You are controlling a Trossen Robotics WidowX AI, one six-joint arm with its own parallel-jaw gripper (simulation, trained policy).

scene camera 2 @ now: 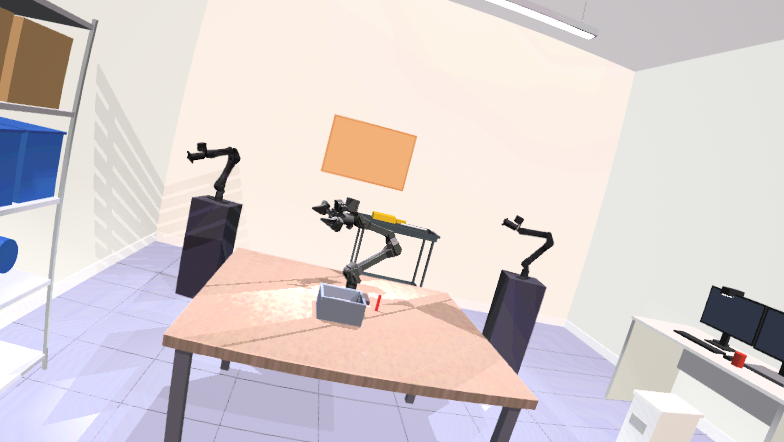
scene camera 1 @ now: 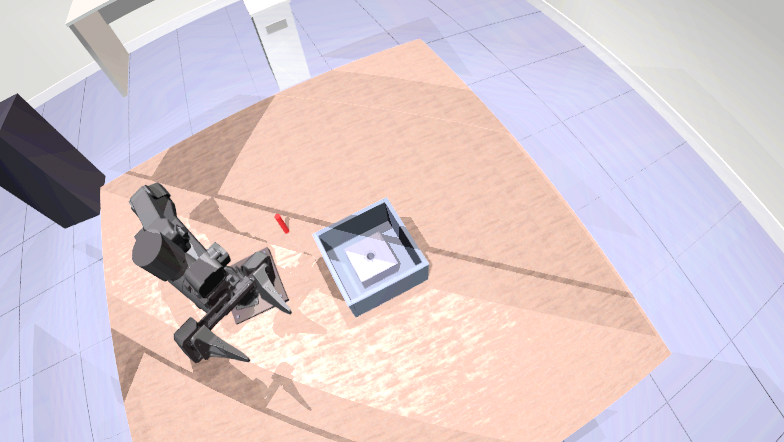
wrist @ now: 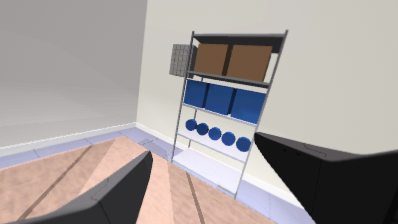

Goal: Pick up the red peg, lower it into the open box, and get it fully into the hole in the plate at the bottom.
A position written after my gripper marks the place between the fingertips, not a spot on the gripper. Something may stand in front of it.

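Observation:
There's a grey box (scene camera 1: pixel 380 216) here, and scene camera 2 gives me the grey box (scene camera 2: pixel 351 312) too, but in the wrist view the grey box is out of frame. There's also a plate (scene camera 1: pixel 371 258), and in the wrist view the plate is out of frame. As for me, you'd find my gripper (scene camera 1: pixel 270 335), and the wrist view shows my gripper (wrist: pixel 204 146) as well.

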